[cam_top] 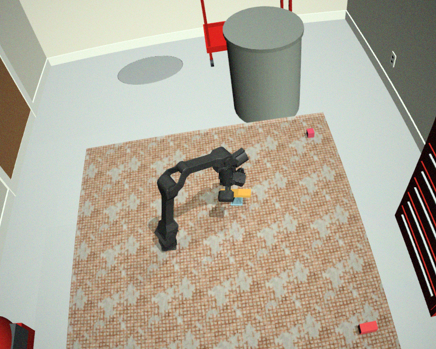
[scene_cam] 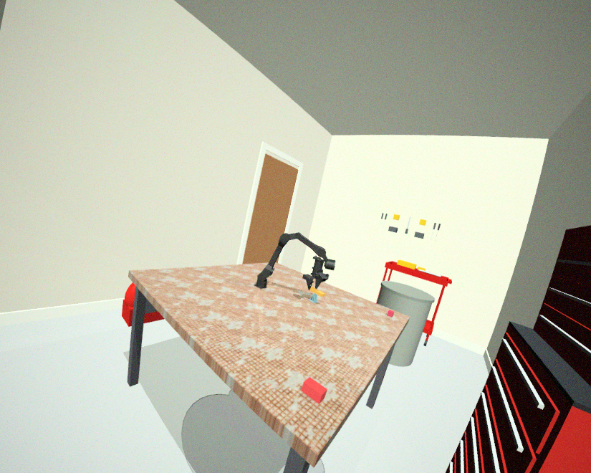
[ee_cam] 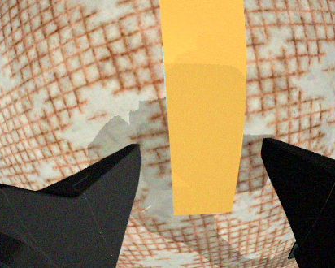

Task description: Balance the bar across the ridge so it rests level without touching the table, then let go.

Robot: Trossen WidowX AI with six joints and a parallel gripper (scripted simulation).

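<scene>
My gripper tip is 30 mm short of the bar and 10 mm to the left of it. Also, from my gripper tip: blue-grey wedge 40 mm below, 30 mm ahead; then red cube 450 mm ahead, 330 mm to the left, 50 mm below.
</scene>
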